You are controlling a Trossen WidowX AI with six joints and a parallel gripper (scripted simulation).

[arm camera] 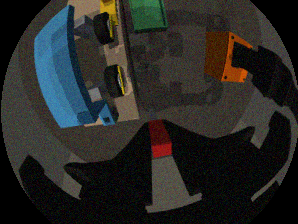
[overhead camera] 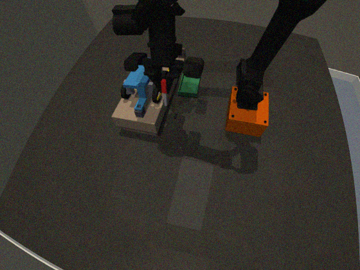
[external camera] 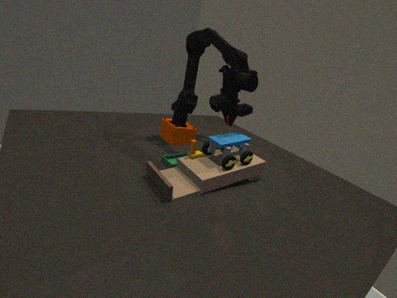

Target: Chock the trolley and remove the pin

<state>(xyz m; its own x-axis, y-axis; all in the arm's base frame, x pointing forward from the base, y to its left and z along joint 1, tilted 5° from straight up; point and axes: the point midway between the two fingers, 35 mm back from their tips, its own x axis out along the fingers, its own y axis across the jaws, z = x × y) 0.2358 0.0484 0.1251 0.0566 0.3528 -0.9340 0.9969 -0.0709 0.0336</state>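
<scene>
My gripper tip is now 170 mm to the left of the yellow chock, 80 mm above it and 30 mm short of it. Round my gripper tip: red-headed stop pin right at my gripper tip; trolley 100 mm ahead, 80 mm to the right, 50 mm below; raised lip 340 mm to the right, 130 mm below, 80 mm ahead.
</scene>
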